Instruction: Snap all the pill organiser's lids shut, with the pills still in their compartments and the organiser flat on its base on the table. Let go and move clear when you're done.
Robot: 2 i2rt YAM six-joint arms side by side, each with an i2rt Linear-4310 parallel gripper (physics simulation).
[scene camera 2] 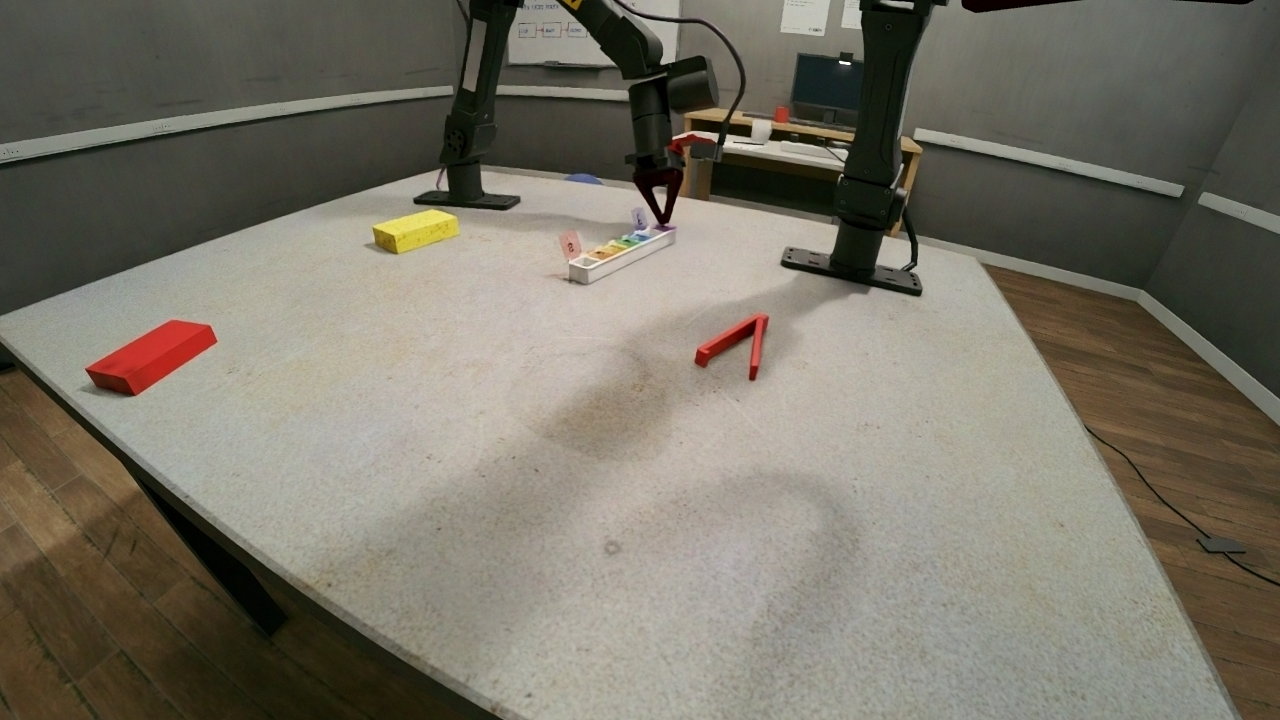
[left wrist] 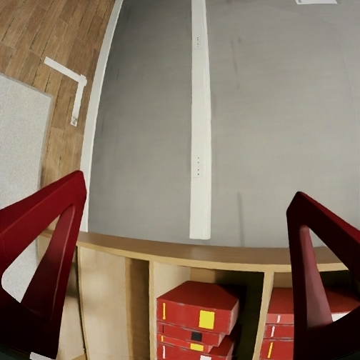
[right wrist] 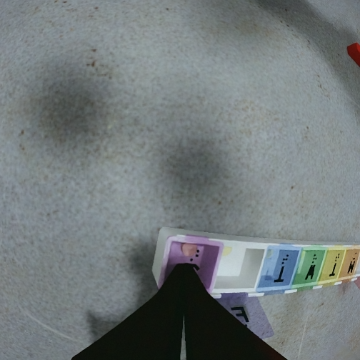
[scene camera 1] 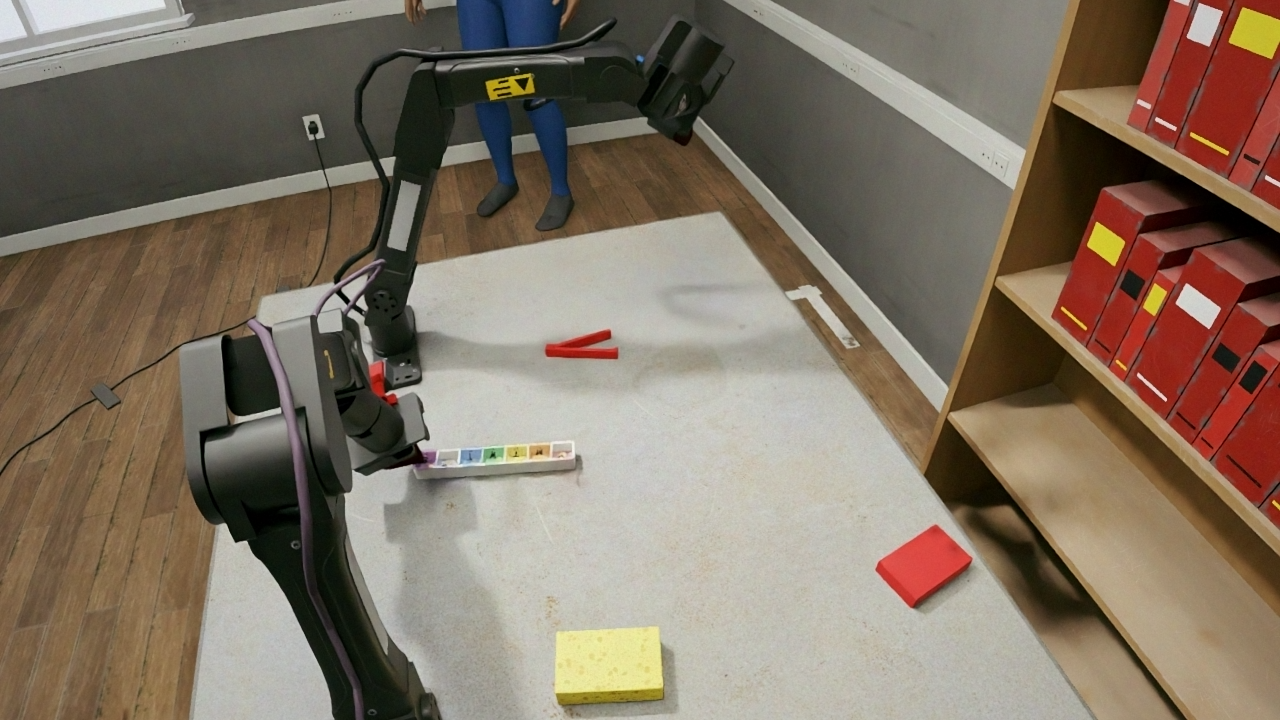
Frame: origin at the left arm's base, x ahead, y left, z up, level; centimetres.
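Seen in the pictures: left gripper, fingertip midpoint: (scene camera 1: pixel 704 90); right gripper, fingertip midpoint: (scene camera 2: pixel 664 223) (scene camera 1: pixel 420 458); left arm's base, link origin: (scene camera 2: pixel 849 272) (scene camera 1: pixel 395 348); right arm's base, link origin: (scene camera 2: pixel 466 202).
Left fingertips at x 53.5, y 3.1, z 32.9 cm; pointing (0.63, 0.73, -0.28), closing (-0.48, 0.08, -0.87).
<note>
Offsets run from my left fingertips to a thing's top centre. Level surfaces: height alone.
The white pill organiser {dx -42.1, dy -33.7, dz -27.4 cm} (scene camera 1: pixel 510 467) (scene camera 2: pixel 623 260) (right wrist: pixel 235 287) lies flat on the table. In the right wrist view its purple end lid (right wrist: pixel 210 265) lies over its compartment. The violet F lid {dx -48.4, dy -33.9, dz -27.4 cm} (right wrist: pixel 245 315) (scene camera 2: pixel 639 217) beside it stands open, with a pale pill in that compartment. The blue, green, yellow and orange lids are down. The pink S lid {dx -33.7, dy -37.4, dz -27.4 cm} (scene camera 2: pixel 570 244) at the other end stands open. My right gripper (right wrist: pixel 183 272) (scene camera 2: pixel 662 221) is shut and empty, its tips at the purple lid. My left gripper (left wrist: pixel 192 192) is open and empty, raised high, away from the organiser.
A red V-shaped piece {dx -24.7, dy -13.3, dz -31.3 cm} (scene camera 1: pixel 581 345) (scene camera 2: pixel 733 342) lies near the left arm's base. A yellow sponge {dx -35.8, dy -64.8, dz -30.0 cm} (scene camera 1: pixel 608 664) (scene camera 2: pixel 416 231) and a red block {dx +1.7, dy -65.5, dz -30.9 cm} (scene camera 1: pixel 923 565) (scene camera 2: pixel 152 356) lie on the table {dz -32.9 cm} (scene camera 2: pixel 501 573). A bookshelf (scene camera 1: pixel 998 268) stands beyond the table's edge.
</note>
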